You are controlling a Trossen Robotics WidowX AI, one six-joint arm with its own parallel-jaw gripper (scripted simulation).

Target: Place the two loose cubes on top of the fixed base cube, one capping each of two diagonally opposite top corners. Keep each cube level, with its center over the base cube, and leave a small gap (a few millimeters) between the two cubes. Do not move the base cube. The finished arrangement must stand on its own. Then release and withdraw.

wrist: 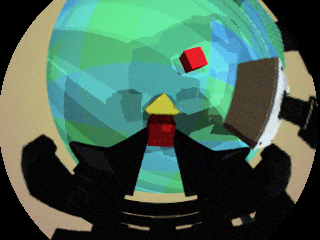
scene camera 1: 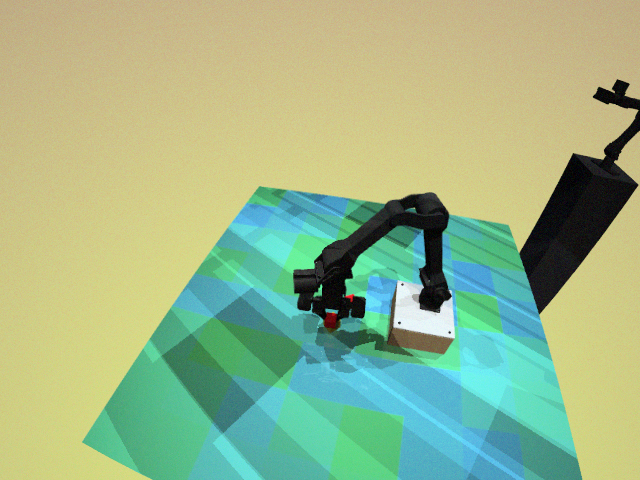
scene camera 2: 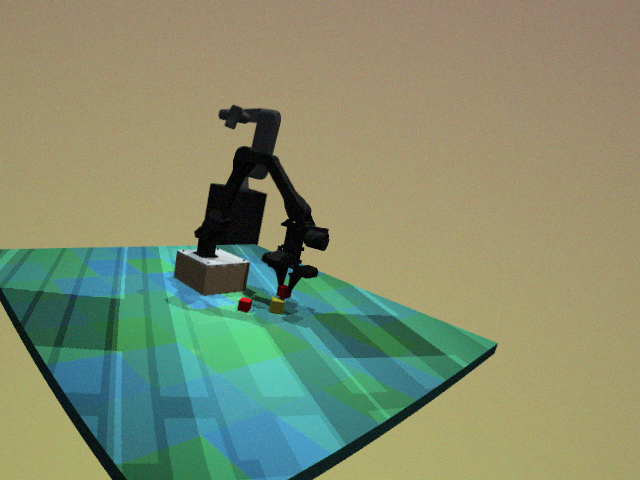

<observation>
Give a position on a red cube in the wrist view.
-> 160, 128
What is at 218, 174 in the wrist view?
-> My gripper.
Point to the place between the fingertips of my gripper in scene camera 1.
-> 330, 319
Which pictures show my gripper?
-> The wrist view, scene camera 1 and scene camera 2: all of them.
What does my gripper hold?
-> A red cube.
</observation>
